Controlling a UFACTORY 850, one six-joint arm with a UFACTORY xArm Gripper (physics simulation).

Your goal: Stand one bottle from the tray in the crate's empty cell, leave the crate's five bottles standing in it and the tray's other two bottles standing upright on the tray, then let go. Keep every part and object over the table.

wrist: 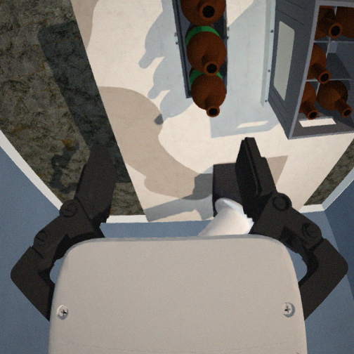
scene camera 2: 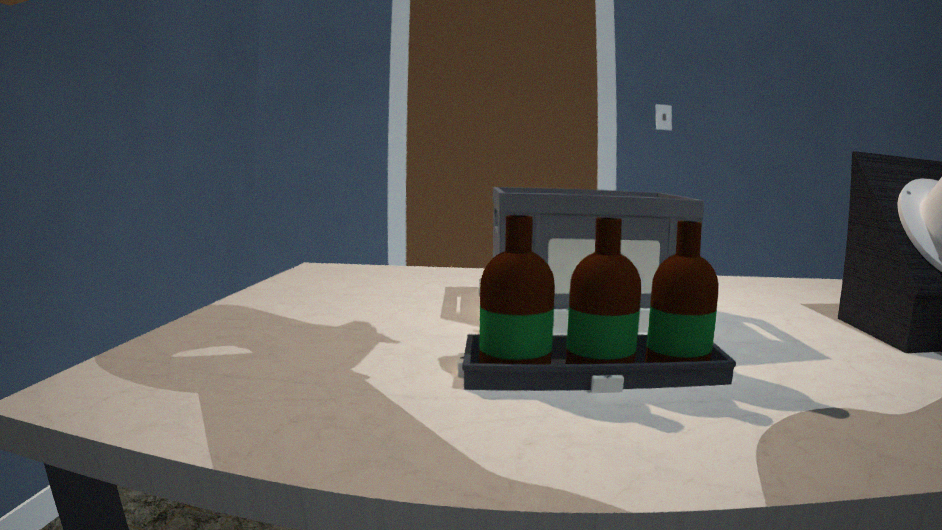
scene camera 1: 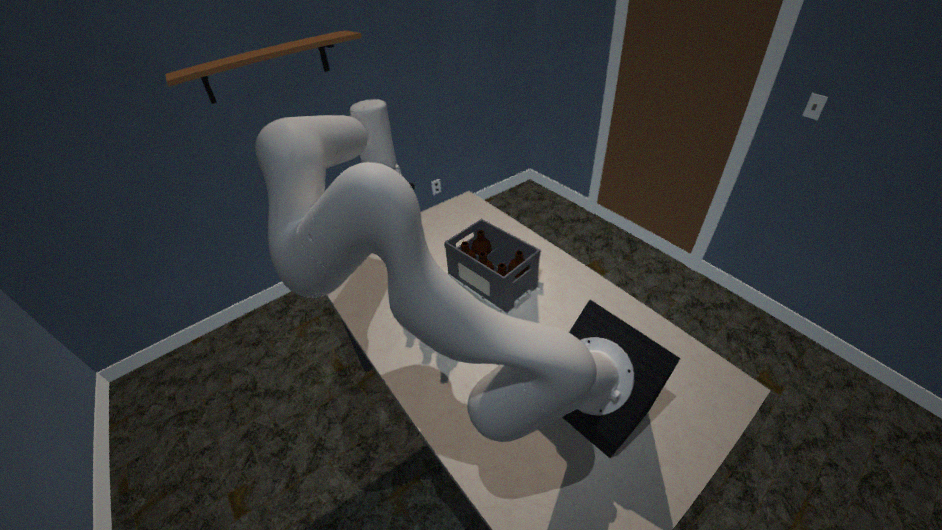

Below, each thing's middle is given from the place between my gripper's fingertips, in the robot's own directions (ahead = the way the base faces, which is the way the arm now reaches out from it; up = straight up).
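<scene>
The crate side wall (scene camera 1: 508,244) is 30 cm below my hand, and it's also 39 cm to the right of it and 6 cm behind it.
</scene>
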